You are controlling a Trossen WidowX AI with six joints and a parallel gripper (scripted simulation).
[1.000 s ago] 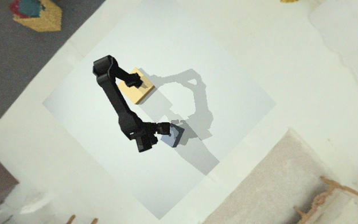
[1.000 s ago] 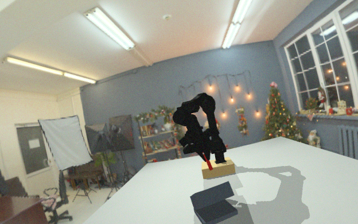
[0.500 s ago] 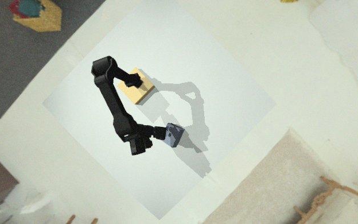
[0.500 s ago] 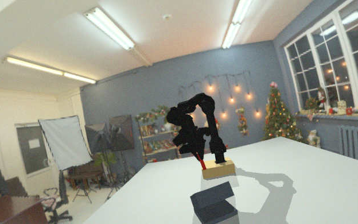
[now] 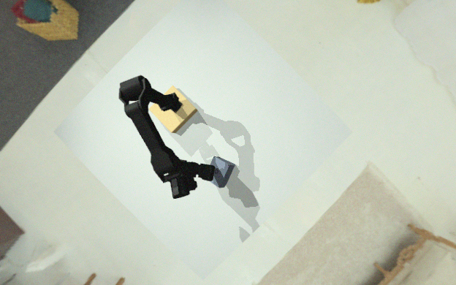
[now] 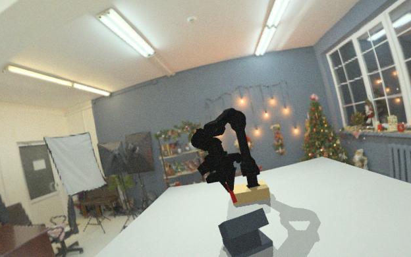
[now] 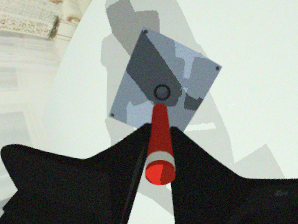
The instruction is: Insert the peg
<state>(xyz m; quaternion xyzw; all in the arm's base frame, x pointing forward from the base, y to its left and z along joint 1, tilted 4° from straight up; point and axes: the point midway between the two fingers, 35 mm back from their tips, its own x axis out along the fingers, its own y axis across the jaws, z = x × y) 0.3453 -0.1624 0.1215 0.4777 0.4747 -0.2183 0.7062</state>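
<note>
My gripper tip is 10 cm above the grey-blue sloped panel, 6 cm short of it and 1 cm to the right of it. Also, from my gripper tip: round red peg 1 cm behind, 1 cm above.
</note>
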